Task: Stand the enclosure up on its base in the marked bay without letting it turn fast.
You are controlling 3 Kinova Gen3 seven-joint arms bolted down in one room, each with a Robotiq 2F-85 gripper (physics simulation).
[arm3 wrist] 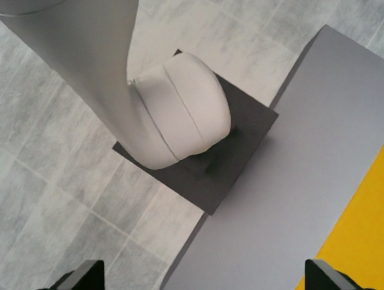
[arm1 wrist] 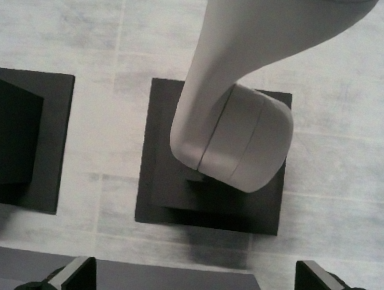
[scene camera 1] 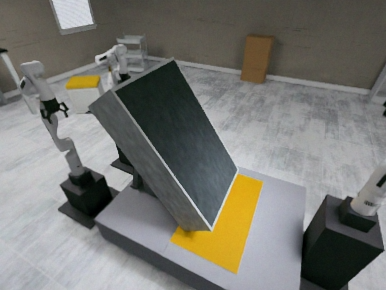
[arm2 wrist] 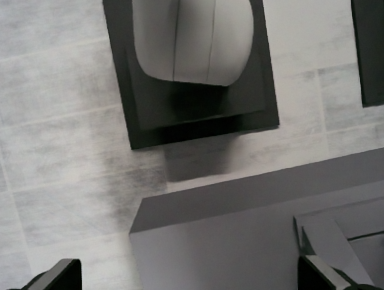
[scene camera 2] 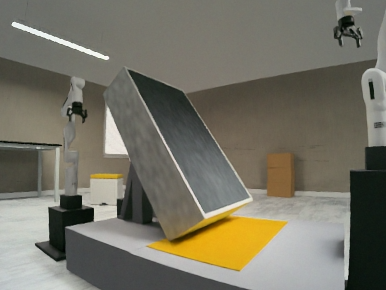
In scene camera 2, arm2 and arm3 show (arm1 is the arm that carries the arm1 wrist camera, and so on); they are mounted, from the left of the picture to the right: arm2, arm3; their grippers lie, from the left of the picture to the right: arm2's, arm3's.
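Observation:
The enclosure (scene camera 1: 175, 135) (scene camera 2: 187, 140), a tall grey box with a dark front face, leans back to the left against a dark support (scene camera 2: 136, 202). Its yellow underside is tilted up, and its lower edge is at the yellow marked bay (scene camera 1: 235, 225) (scene camera 2: 232, 247) (arm3 wrist: 352, 250). The arm1 gripper (arm1 wrist: 196, 272) is open. The arm2 gripper (arm2 wrist: 190, 272) (scene camera 2: 78, 118) is open, left of the enclosure. The arm3 gripper (arm3 wrist: 205, 272) (scene camera 2: 348, 44) is open, high at the right, apart from the enclosure. In scene camera 1, the left arm's gripper (scene camera 1: 57, 115) is open, apart from the enclosure.
The grey platform (arm1 wrist: 150, 277) (arm2 wrist: 200, 250) (arm3 wrist: 280, 150) (scene camera 1: 282, 215) (scene camera 2: 312, 240) carries the bay and support. Black pedestals (scene camera 1: 85, 195) (scene camera 2: 70, 227) stand beside it. A white box with a yellow top (scene camera 1: 84, 95) (scene camera 2: 106, 187) and a brown box (scene camera 1: 256, 59) (scene camera 2: 280, 175) stand farther back.

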